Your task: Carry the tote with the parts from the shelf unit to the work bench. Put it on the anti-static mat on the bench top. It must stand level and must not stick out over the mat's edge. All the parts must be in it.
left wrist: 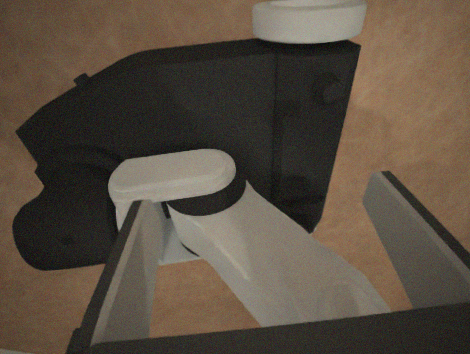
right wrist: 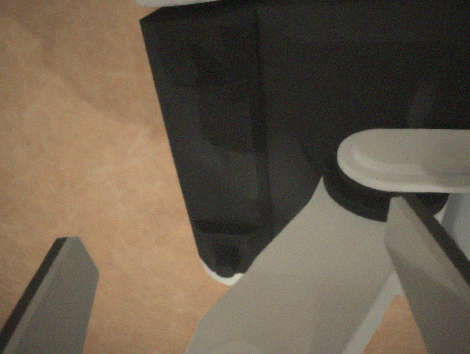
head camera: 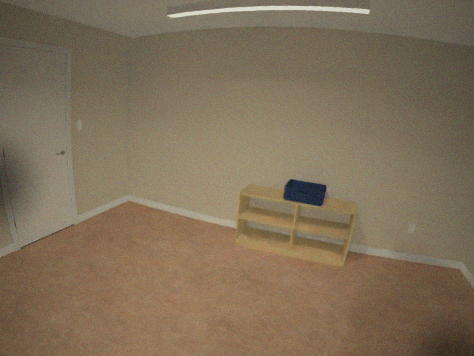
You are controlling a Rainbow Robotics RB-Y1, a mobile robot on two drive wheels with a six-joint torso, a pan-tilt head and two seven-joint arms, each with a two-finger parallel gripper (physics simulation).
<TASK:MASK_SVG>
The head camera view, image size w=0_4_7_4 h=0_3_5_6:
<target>dark blue tote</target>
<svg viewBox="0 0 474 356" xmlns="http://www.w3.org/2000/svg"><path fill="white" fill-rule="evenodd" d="M285 185L284 200L315 206L323 205L326 185L290 179Z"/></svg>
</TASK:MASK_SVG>
